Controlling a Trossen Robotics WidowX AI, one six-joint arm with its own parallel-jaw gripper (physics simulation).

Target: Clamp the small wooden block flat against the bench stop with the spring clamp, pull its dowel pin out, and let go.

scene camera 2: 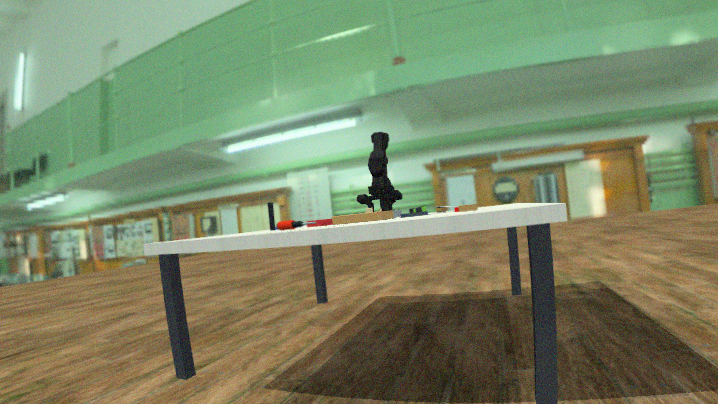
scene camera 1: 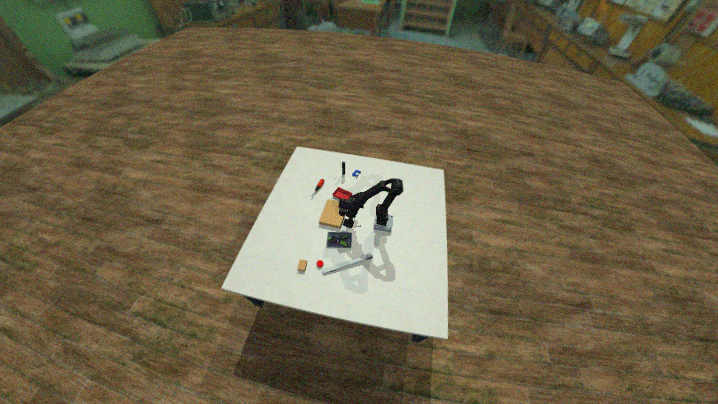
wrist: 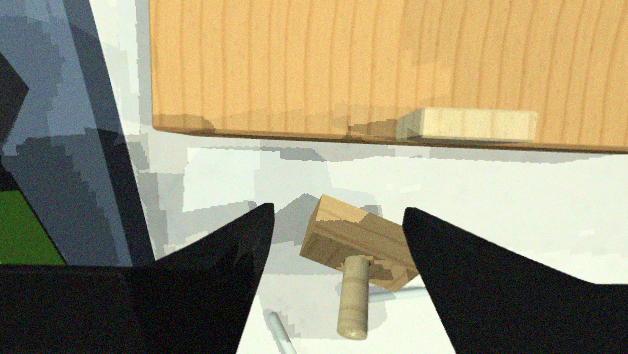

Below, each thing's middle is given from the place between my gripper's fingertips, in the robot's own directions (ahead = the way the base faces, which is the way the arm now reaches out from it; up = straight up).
I see my gripper 11 cm short of the wooden board (wrist: 321, 78) and 2 cm to the left of it. Also, from my hand: spring clamp (wrist: 33, 245) 16 cm to the left, 1 cm ahead, 1 cm above.
